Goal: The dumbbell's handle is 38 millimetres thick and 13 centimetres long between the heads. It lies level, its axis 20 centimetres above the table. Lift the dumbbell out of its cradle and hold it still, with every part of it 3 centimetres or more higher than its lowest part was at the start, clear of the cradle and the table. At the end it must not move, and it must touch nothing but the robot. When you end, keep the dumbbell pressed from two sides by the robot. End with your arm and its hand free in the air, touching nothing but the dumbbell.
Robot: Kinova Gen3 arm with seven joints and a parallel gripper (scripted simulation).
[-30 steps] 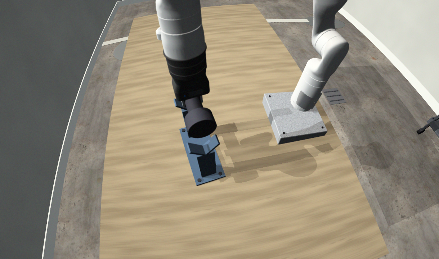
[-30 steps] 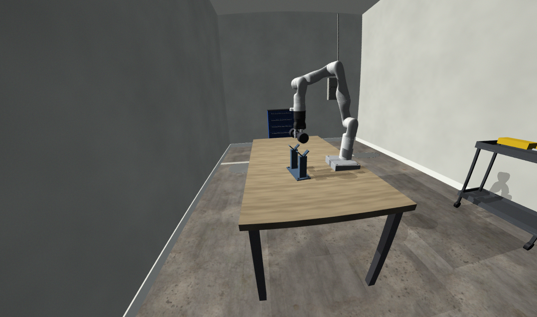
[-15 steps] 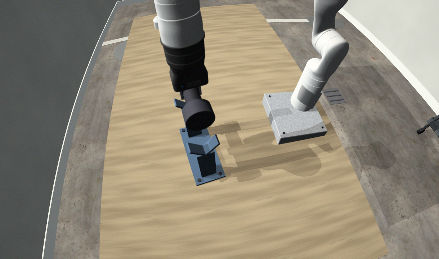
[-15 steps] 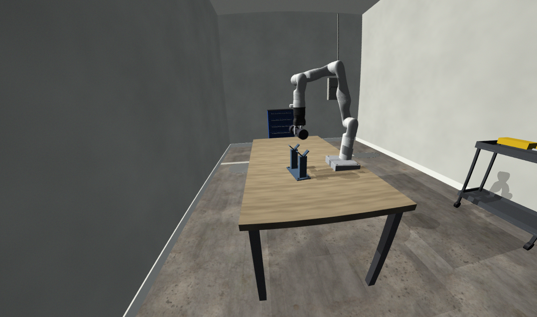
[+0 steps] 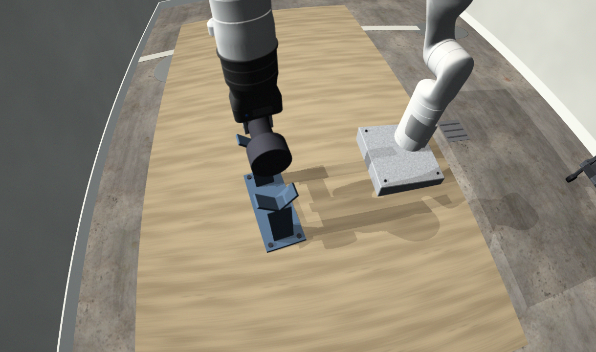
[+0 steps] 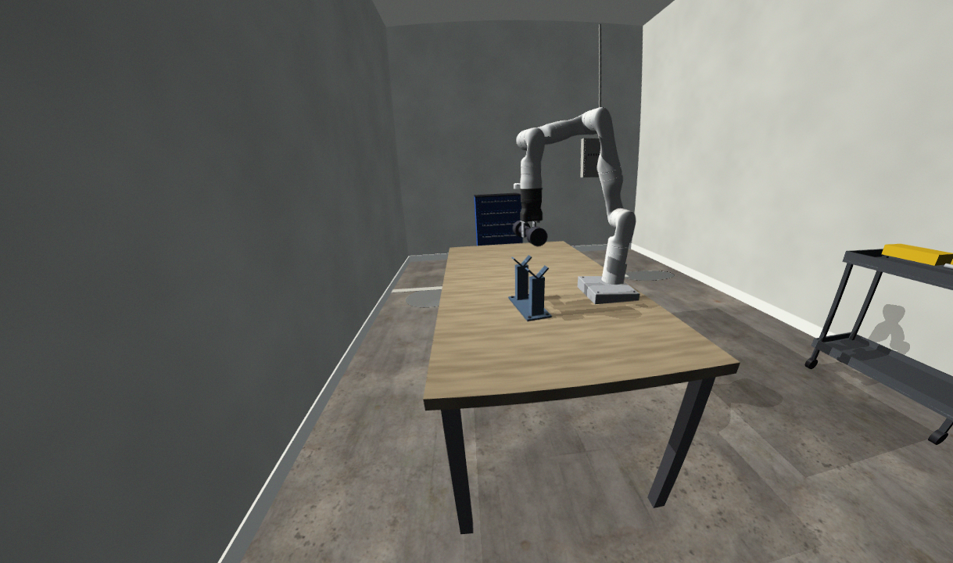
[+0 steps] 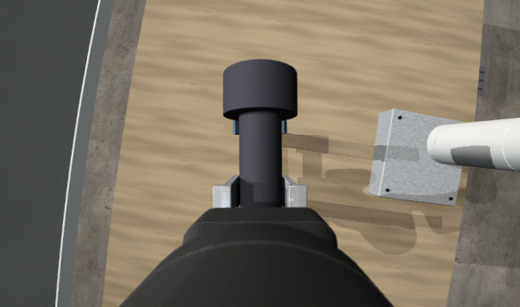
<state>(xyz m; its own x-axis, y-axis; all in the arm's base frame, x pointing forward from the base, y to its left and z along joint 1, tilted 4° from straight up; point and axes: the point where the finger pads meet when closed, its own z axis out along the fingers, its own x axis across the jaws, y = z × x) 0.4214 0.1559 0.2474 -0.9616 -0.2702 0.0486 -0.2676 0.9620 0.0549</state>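
My gripper is now right at the dark dumbbell. Also, from my hand: blue cradle 22 cm below.
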